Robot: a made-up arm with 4 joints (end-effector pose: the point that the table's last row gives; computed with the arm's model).
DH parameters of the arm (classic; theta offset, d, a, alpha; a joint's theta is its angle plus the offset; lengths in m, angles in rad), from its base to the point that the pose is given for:
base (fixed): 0 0.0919 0 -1.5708
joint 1: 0 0.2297 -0.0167 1.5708
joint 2: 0 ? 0.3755 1.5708
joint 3: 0 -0.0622 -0.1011 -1.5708
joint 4: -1.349 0 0.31 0
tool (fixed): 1.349 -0.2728 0 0
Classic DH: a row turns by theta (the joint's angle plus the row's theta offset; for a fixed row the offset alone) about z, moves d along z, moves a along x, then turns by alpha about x.
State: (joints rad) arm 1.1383 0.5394 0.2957 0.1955
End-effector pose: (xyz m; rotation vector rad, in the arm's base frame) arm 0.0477 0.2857 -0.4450 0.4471 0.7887 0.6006
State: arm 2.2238 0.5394 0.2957 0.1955
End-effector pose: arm -0.4526 0.2857 -0.2007 0.7841 1.8151 0.3205
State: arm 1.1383 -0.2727 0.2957 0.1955
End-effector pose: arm -0.0038 -0.1122 -0.3334 -0.1018 0.8496 -0.0283
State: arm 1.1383 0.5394 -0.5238 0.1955
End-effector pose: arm -0.0259 0.1736 -0.2728 0.3439 1.6099 0.7264
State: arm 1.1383 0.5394 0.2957 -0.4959
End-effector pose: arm -0.0766 0.1698 -0.3214 0.1510 0.8791 -0.0438
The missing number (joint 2, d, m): 0.0721
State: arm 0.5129 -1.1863 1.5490 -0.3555
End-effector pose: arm -0.0390 -0.4602 0.0264 -0.9042 -1.1071 -0.9288
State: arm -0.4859 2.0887 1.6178 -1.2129
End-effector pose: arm -0.0947 0.8607 -0.2693 1.4473 -0.2167 1.0519
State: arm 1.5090 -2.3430 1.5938 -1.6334
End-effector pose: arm -0.3569 -0.2505 0.5369 -1.6819 -1.8560 -0.8029
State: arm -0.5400 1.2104 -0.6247 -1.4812
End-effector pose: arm -0.0623 0.1195 0.1508 -0.5216 -0.3801 -0.4176
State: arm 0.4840 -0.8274 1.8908 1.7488
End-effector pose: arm 0.6046 -0.0709 0.1503 -1.6324 -0.2210 1.0339
